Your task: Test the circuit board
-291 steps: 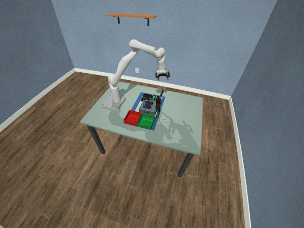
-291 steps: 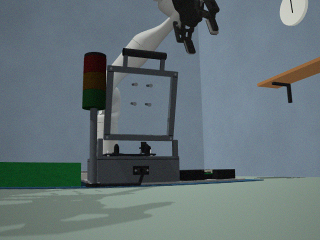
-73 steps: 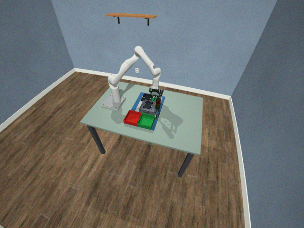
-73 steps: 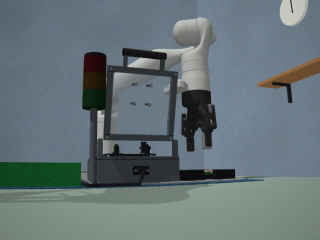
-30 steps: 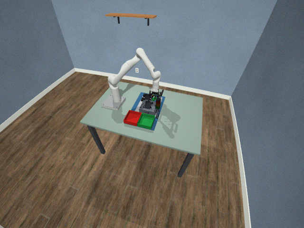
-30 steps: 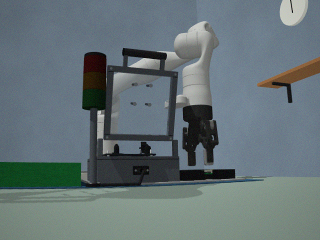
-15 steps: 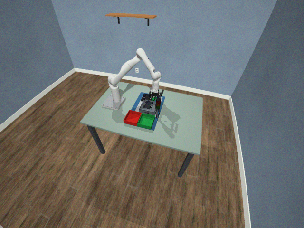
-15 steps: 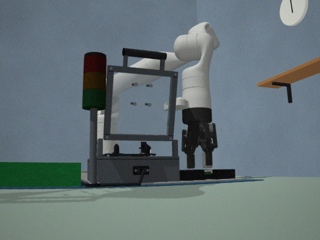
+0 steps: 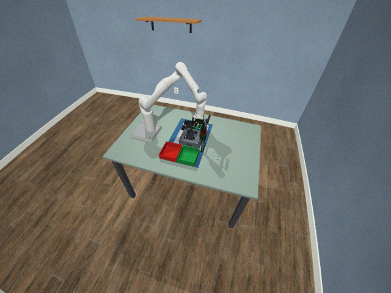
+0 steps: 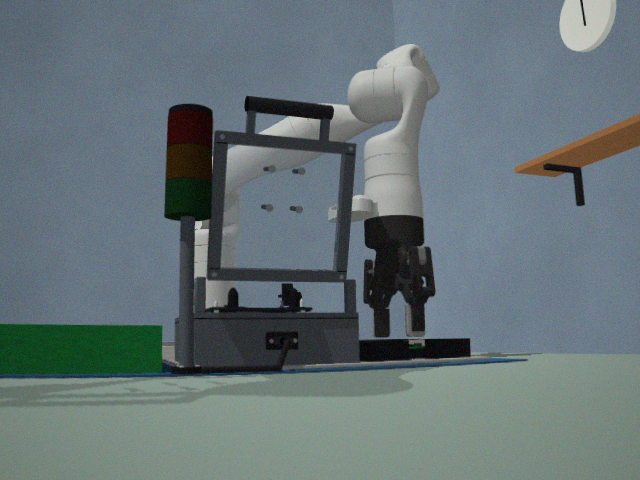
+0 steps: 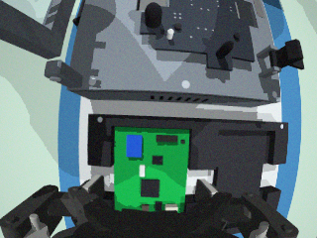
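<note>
The green circuit board lies 2 cm below my hand. The rest, counted from my hand: red bin 39 cm to the right, 7 cm behind, 2 cm below; then green bin 36 cm to the right, 8 cm ahead, 2 cm below; then clear lid 15 cm to the right, 15 cm above, 12 cm ahead.
</note>
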